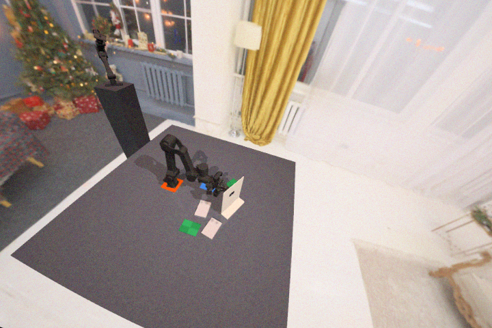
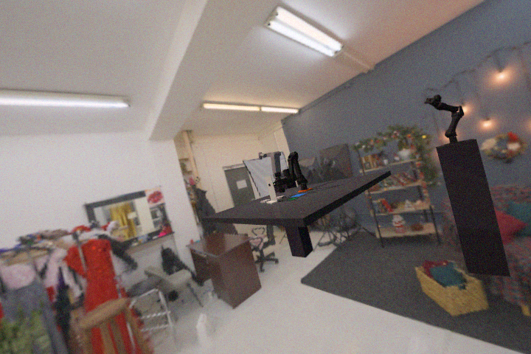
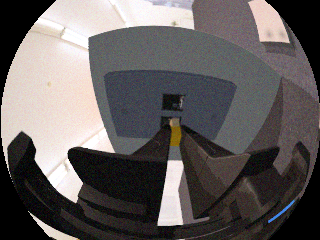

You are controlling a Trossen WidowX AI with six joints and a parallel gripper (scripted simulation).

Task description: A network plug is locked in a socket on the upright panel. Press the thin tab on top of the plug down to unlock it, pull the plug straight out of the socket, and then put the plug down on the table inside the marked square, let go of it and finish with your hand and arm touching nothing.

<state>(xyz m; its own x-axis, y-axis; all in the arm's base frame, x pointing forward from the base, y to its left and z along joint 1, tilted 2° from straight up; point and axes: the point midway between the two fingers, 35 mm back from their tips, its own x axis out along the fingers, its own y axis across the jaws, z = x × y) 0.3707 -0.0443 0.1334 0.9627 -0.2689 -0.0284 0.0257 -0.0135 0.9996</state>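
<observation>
Right now the upright panel is 2 cm ahead of my gripper tip, 2 cm to the right of it and 5 cm below it. From my gripper tip the other things lie so: marked square 15 cm behind, 13 cm to the left, 15 cm below.
</observation>
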